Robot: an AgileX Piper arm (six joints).
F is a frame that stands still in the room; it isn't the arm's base.
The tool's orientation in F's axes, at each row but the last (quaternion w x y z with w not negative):
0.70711 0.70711 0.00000 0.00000
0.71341 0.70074 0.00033 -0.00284
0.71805 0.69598 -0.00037 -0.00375
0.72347 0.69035 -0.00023 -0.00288
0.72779 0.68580 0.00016 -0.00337
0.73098 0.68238 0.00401 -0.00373
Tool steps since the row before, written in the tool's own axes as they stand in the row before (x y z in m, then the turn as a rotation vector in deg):
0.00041 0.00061 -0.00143 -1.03 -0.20 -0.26
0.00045 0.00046 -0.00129 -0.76 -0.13 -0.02
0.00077 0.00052 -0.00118 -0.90 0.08 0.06
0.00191 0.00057 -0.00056 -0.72 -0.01 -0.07
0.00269 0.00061 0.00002 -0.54 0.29 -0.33
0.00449 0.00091 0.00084 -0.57 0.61 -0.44
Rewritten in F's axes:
0.00041 0.00143 0.00061 -1.03 0.26 -0.20
0.00046 0.00130 0.00043 -0.76 0.02 -0.13
0.00078 0.00119 0.00048 -0.90 -0.05 0.09
0.00191 0.00058 0.00054 -0.72 0.07 -0.01
0.00269 0.00000 0.00060 -0.54 0.35 0.27
0.00450 -0.00078 0.00092 -0.56 0.48 0.58

